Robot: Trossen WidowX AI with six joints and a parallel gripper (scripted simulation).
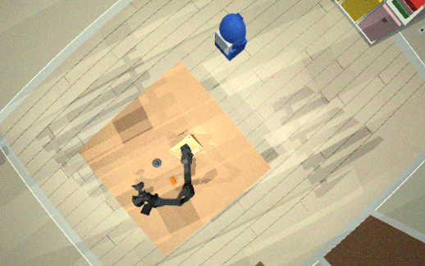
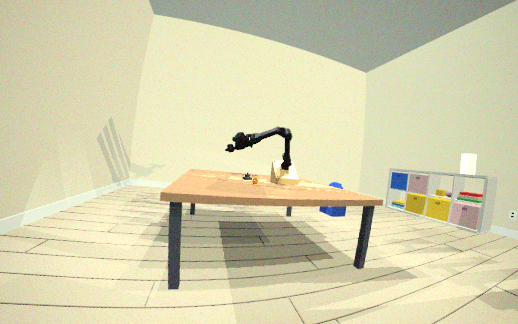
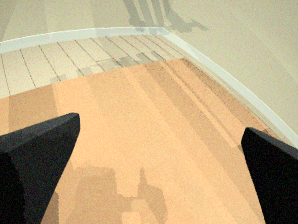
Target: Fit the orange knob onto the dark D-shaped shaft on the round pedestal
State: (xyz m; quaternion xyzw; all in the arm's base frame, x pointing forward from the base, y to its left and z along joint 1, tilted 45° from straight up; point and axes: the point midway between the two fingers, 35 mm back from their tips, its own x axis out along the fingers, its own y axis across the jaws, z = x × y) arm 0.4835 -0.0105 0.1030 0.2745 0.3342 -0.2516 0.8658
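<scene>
Right now my gripper tip is 210 mm past the orange knob, 140 mm to the right of it and 220 mm above it. The rest, counted from my gripper tip: pedestal 180 mm behind, 80 mm to the right, 210 mm below.
</scene>
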